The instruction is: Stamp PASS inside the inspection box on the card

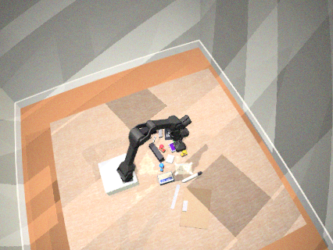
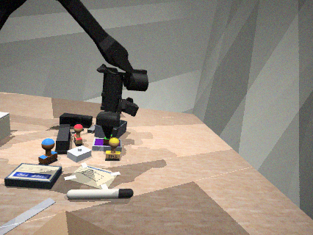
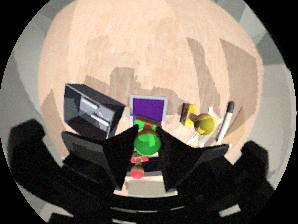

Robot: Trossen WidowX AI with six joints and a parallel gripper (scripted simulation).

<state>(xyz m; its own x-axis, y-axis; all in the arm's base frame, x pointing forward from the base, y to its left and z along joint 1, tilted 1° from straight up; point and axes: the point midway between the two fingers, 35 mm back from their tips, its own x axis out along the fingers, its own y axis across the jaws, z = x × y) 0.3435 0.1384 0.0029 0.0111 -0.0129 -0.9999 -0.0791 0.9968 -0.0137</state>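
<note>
My gripper tip is now 30 mm above the purple ink pad. The rest, counted from my gripper tip: green-knobbed stamp: right at my gripper tip; then yellow-knobbed stamp: 30 mm ahead, 70 mm to the right, 20 mm below; then red-knobbed stamp: 90 mm behind, 20 mm below.
</note>
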